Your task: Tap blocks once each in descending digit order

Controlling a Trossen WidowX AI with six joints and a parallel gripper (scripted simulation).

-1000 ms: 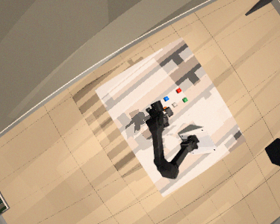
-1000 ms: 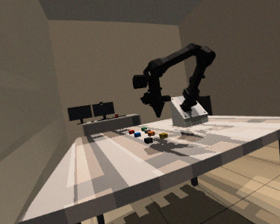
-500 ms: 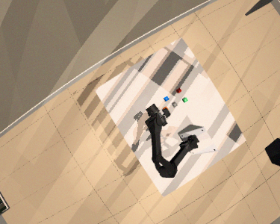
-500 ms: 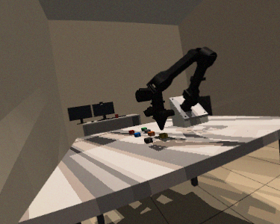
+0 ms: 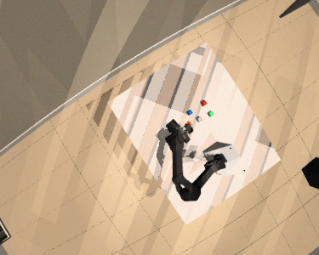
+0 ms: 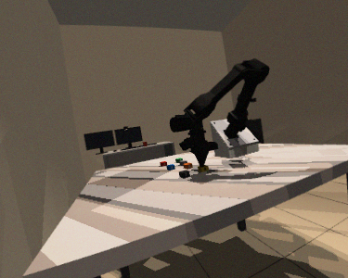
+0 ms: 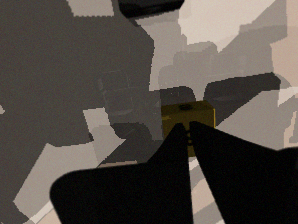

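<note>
The yellow block lies 1 cm behind my gripper tip and 1 cm below it. From my gripper tip the other things lie so: black block 8 cm ahead, 1 cm to the left, 1 cm below; orange block 2 cm ahead, 11 cm to the right, 1 cm below; blue block 8 cm ahead, 16 cm to the right, 1 cm below.
</note>
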